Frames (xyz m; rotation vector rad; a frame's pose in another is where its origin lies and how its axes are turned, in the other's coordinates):
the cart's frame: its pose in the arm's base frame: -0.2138 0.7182 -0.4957 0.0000 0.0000 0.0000
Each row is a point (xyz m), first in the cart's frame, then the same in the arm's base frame.
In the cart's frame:
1: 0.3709 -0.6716 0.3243
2: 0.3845 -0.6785 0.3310
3: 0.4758 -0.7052 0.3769
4: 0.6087 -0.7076 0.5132
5: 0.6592 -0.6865 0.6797
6: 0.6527 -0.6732 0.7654
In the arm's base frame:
1: 0.1571 0.0466 -0.1714
2: 0.1707 0.0397 -0.1647
3: 0.2620 0.0130 -0.1188
4: 0.3949 0.0106 0.0175
5: 0.4454 0.0317 0.1840
6: 0.4389 0.0450 0.2697

